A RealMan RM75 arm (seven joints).
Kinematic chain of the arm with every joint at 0, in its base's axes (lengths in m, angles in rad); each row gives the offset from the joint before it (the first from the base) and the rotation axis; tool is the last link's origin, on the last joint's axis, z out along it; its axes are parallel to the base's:
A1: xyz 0 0 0.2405 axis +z
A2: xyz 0 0 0 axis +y
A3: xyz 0 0 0.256 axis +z
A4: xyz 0 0 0 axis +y
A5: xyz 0 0 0.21 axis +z
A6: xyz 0 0 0 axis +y
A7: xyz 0 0 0.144 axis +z
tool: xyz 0 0 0
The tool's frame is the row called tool.
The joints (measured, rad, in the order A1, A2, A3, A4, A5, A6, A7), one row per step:
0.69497 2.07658 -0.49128 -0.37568 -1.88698 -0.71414 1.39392
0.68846 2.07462 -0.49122 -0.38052 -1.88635 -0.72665 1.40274
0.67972 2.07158 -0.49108 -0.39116 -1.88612 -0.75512 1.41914
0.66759 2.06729 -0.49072 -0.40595 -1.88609 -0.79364 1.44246
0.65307 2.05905 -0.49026 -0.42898 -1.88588 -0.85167 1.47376
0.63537 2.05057 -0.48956 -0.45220 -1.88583 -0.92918 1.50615
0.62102 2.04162 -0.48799 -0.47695 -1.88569 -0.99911 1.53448
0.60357 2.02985 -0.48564 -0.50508 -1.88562 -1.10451 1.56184
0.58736 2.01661 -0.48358 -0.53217 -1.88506 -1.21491 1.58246
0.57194 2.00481 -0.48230 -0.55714 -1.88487 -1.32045 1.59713
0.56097 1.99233 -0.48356 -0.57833 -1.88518 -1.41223 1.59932
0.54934 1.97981 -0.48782 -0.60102 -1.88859 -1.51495 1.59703
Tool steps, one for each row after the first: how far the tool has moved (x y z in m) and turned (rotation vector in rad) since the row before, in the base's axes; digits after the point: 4 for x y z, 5 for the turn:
0.0012 -0.0014 0.0017 0.00028 0.01031 -0.00059
0.0000 -0.0017 0.0029 -0.00183 0.02065 0.00688
0.0001 -0.0024 0.0042 -0.00285 0.02798 0.00850
-0.0012 -0.0025 0.0074 -0.00441 0.03628 0.01914
-0.0023 -0.0048 0.0066 -0.01555 0.04522 0.02949
-0.0027 -0.0038 0.0077 -0.01236 0.03574 0.02979
-0.0055 -0.0069 0.0083 -0.02828 0.04554 0.05415
-0.0062 -0.0081 0.0086 -0.03327 0.03916 0.06250
-0.0057 -0.0092 0.0076 -0.03576 0.03161 0.06246
-0.0054 -0.0081 0.0071 -0.03139 0.01517 0.06384
-0.0059 -0.0104 0.0064 -0.04148 0.01071 0.07483

